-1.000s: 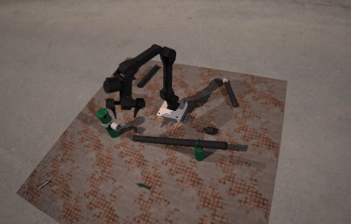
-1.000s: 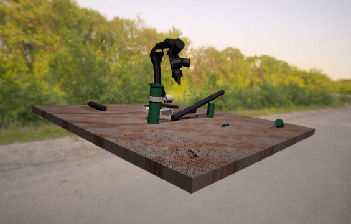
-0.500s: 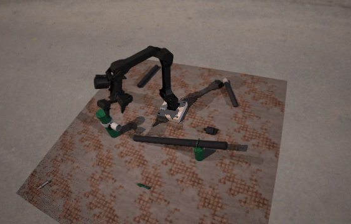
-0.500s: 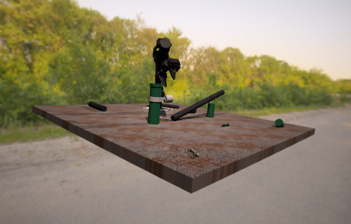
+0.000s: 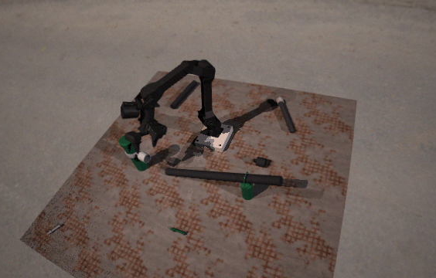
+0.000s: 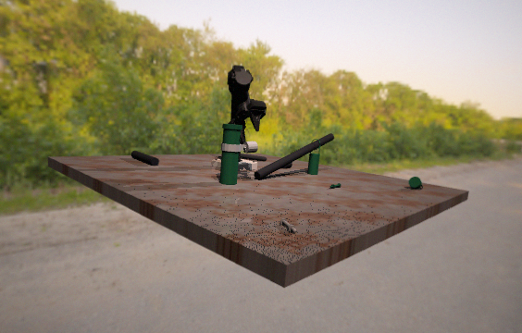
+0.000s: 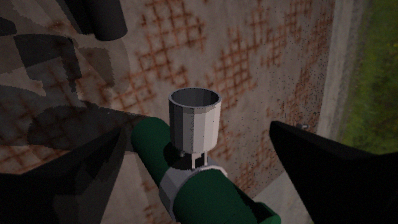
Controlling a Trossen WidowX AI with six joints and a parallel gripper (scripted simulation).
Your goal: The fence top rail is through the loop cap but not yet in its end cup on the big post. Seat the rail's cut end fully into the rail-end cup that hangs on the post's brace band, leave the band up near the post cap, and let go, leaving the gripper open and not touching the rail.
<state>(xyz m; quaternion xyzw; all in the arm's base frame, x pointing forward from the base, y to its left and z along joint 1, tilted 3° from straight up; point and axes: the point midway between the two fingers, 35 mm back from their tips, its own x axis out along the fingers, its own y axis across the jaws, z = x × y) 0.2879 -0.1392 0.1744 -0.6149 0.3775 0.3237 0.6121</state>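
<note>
Right now my gripper tip is 40 mm above the grey rail-end cup, 30 mm to the left of it and 20 mm short of it. Also, from my gripper tip: short green post 440 mm to the left, 70 mm behind, 60 mm below; then small dark fitting 420 mm to the left, 240 mm behind, 140 mm below; then green bolt 270 mm to the left, 200 mm ahead, 160 mm below.
</note>
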